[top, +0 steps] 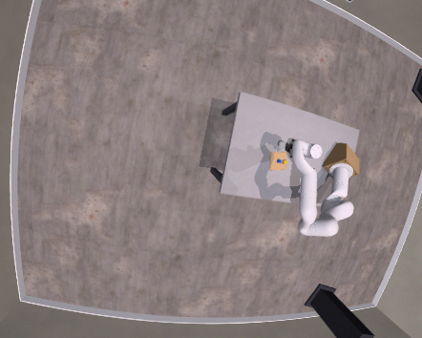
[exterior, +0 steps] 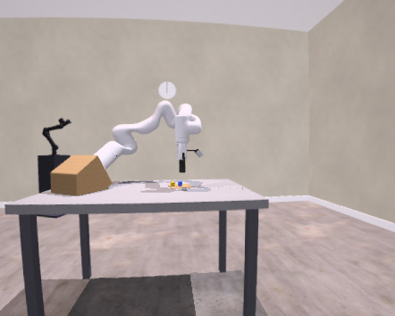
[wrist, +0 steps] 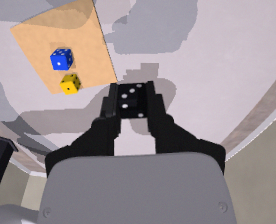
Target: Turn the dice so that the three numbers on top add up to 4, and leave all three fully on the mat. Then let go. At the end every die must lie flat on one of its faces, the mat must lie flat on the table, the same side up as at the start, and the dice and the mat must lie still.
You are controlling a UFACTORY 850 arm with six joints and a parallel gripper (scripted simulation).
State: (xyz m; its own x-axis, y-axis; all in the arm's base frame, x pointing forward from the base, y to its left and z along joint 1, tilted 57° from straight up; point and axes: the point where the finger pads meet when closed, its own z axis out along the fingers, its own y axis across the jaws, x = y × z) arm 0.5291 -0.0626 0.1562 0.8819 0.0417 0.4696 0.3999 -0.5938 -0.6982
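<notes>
Now: hand 110 mm above the blue die, 100 mm to the right of it and 40 mm past it. Also, from my hand: yellow die (110 mm below, 90 mm behind, 80 mm to the left); then tan mat (120 mm below, 100 mm to the left, 40 mm behind); then black die (10 mm below).
</notes>
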